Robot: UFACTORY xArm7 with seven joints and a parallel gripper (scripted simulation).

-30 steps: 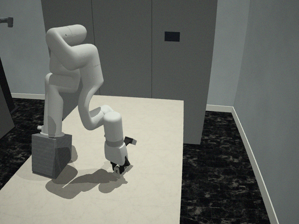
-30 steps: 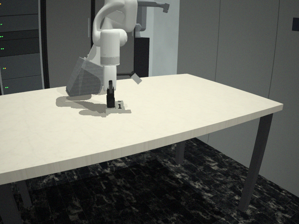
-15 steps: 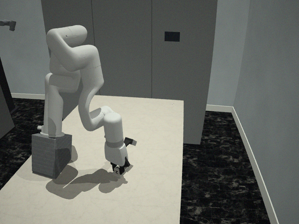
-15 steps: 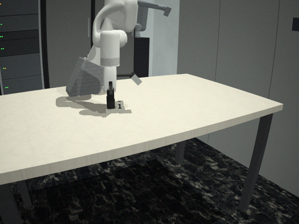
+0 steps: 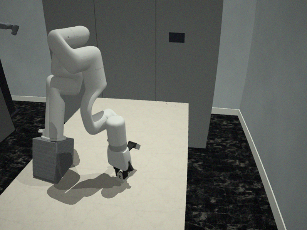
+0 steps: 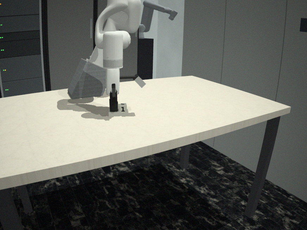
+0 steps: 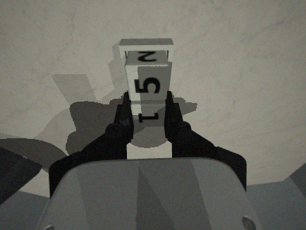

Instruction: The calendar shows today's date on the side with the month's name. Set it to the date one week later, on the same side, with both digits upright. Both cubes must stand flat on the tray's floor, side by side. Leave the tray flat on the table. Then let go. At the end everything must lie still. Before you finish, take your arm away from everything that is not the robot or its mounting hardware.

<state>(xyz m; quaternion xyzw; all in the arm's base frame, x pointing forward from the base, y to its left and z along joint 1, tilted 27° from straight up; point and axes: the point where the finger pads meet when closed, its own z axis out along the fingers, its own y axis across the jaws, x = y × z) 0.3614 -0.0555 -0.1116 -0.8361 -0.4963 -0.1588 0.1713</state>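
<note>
Now: the digit cube 10 mm below my hand. The rest, counted from my hand: tray (10 mm ahead, 20 mm to the left, 30 mm below).
</note>
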